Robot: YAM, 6 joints.
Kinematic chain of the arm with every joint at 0, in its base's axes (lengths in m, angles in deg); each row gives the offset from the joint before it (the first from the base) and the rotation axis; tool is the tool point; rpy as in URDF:
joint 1: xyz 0 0 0.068 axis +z
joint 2: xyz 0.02 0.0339 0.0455 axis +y
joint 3: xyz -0.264 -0.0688 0 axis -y
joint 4: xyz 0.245 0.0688 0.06 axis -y
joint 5: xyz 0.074 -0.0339 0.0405 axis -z
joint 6: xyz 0.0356 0 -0.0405 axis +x
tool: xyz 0 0 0 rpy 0 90 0
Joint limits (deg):
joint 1: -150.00..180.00
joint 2: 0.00..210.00
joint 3: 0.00..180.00
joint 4: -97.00..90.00
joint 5: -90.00..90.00
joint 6: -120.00..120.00
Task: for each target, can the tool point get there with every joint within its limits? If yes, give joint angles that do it. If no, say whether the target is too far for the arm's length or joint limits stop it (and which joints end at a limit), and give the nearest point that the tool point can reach.
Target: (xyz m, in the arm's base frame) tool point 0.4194 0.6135 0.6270
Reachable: no: too far | nearest point 0.2993 0.4378 0.4758 | short by 0.261 m
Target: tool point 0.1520 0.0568 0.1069
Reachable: yes | joints 15.98 68.36 17.68 -18.86 -21.07 -95.49
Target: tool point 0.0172 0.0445 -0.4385
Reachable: no: joint limits stop it (at a limit: joint 2) | nearest point 0.0333 0.0863 -0.3449 | short by 0.104 m
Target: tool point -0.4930 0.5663 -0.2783
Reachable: no: too far | nearest point -0.3753 0.4311 -0.1822 | short by 0.203 m
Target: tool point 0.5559 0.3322 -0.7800
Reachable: no: too far | nearest point 0.3576 0.2137 -0.3390 | short by 0.498 m
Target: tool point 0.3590 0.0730 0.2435
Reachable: yes | joints 10.88 93.58 64.48 -8.54 -6.35 33.04
